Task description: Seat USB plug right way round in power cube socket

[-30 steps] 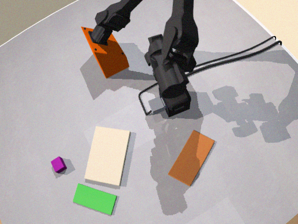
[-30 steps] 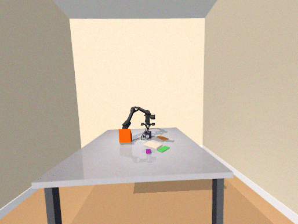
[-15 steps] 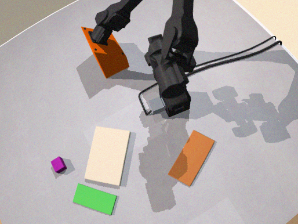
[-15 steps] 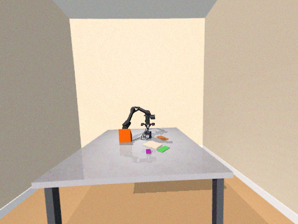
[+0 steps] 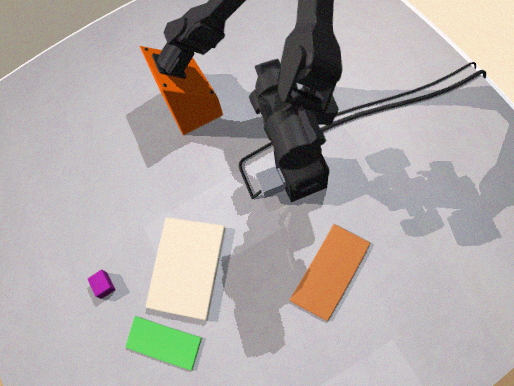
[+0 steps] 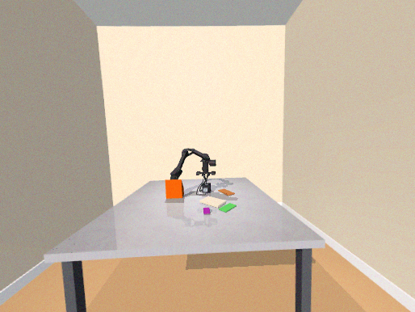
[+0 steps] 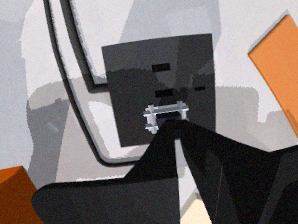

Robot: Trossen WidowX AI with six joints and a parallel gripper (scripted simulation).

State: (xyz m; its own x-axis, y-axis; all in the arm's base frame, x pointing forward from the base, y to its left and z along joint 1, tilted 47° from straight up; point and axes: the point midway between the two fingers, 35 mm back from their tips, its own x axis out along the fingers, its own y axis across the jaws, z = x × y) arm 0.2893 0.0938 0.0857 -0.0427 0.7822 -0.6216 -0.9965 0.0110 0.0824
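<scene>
My gripper tip is now 20 mm above the dark USB plug. From my gripper tip the other things lie so: white-framed socket: 30 mm below; then orange plastic piece: 190 mm ahead, 20 mm to the right, 100 mm below; then cream slab: 70 mm ahead, 260 mm to the right, 100 mm below.
</scene>
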